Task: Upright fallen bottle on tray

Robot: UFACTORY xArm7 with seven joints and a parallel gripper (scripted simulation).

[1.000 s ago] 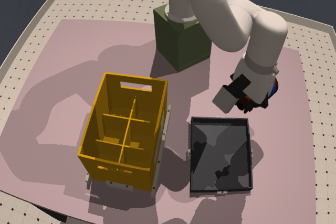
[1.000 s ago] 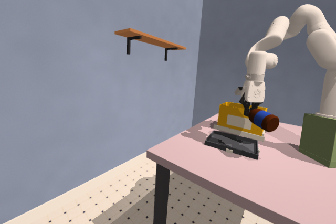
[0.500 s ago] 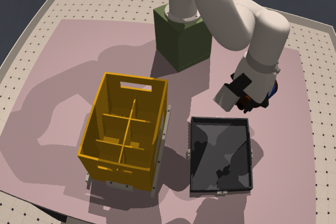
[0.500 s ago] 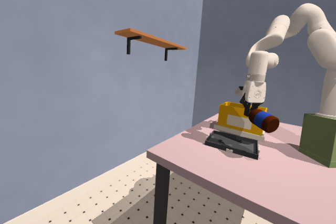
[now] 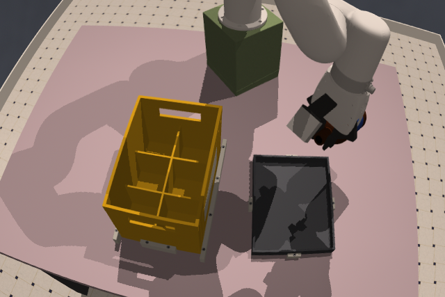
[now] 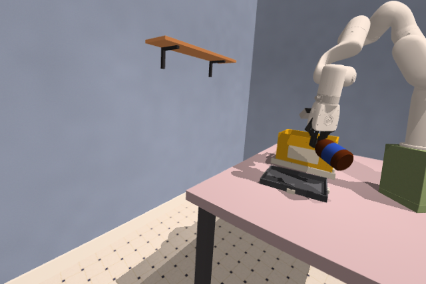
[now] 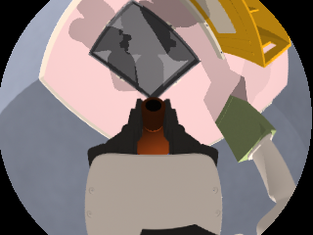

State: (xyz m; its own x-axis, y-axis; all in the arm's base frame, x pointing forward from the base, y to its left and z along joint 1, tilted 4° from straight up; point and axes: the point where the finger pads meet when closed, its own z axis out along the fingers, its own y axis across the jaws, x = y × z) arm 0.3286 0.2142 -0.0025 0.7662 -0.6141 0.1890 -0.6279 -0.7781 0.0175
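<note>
Right now my hand is 4 cm past the brown bottle, 3 cm to the right of it and 2 cm above it. The rest, counted from my hand: dark tray 7 cm ahead, 2 cm to the right, 19 cm below; then yellow crate 9 cm ahead, 30 cm to the right, 12 cm below.
</note>
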